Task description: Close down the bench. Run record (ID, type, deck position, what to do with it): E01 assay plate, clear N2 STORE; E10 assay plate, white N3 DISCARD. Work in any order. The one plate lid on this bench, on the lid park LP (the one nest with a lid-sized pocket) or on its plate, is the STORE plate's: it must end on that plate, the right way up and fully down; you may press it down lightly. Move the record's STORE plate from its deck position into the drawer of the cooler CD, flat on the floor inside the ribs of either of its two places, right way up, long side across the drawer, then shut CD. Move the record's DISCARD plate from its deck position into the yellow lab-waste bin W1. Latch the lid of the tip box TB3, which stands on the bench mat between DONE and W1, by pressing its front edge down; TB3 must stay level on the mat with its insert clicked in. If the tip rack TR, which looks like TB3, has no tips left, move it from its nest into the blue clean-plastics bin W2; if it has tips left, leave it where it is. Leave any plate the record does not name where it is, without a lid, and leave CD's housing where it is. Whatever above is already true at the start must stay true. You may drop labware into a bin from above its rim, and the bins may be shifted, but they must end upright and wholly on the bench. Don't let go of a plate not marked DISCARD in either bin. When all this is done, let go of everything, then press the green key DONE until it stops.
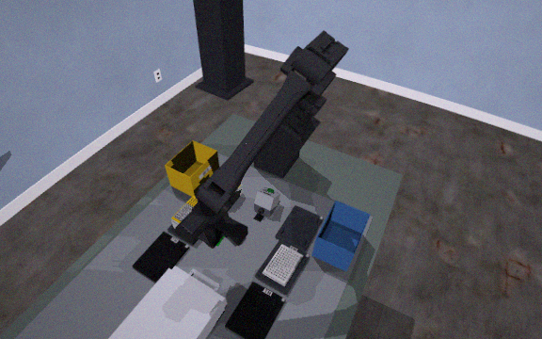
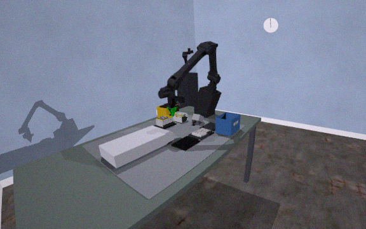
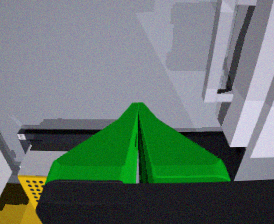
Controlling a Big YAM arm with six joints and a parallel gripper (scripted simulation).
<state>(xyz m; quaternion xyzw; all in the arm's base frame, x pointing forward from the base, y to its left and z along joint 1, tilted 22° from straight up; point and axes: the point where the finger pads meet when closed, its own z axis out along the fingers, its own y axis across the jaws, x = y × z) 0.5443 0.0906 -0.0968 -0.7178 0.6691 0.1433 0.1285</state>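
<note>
The white assay plate is 120 mm behind my hand, 170 mm to the left of it and 130 mm below it. The rest, counted from my hand: black plate 60 mm ahead, 190 mm to the left, 130 mm below; then plate lid 190 mm ahead, 10 mm to the left, 120 mm below; then clear plate 190 mm ahead, 10 mm to the left, 130 mm below.
</note>
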